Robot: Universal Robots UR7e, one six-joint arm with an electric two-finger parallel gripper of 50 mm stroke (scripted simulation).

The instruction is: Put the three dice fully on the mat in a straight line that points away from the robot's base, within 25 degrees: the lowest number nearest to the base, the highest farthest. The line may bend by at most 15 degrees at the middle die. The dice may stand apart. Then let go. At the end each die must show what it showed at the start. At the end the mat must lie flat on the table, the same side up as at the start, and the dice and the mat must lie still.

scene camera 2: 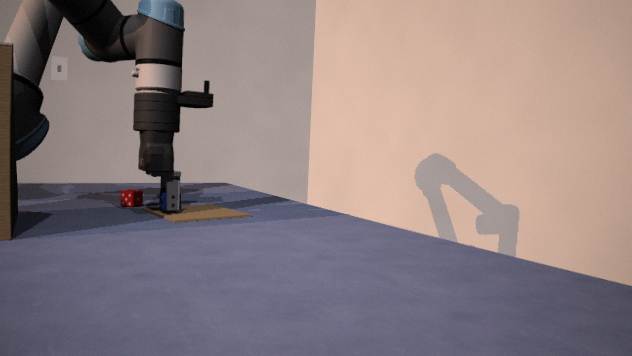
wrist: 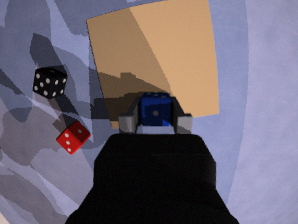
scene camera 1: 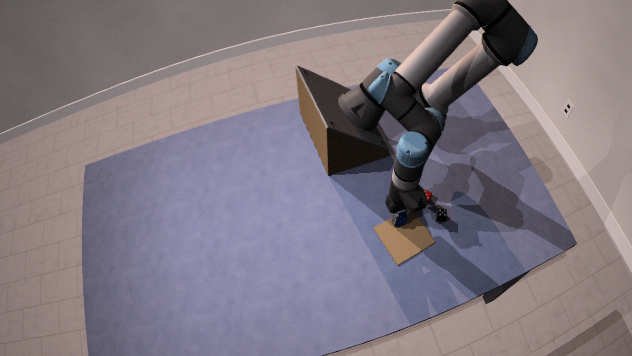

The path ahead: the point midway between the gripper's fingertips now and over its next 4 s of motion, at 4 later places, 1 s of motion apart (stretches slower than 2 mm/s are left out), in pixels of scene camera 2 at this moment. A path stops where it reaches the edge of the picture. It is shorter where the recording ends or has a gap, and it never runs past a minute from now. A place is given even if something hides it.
My gripper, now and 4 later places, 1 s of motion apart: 169, 208; 170, 193; 166, 158; 132, 159; 132, 171
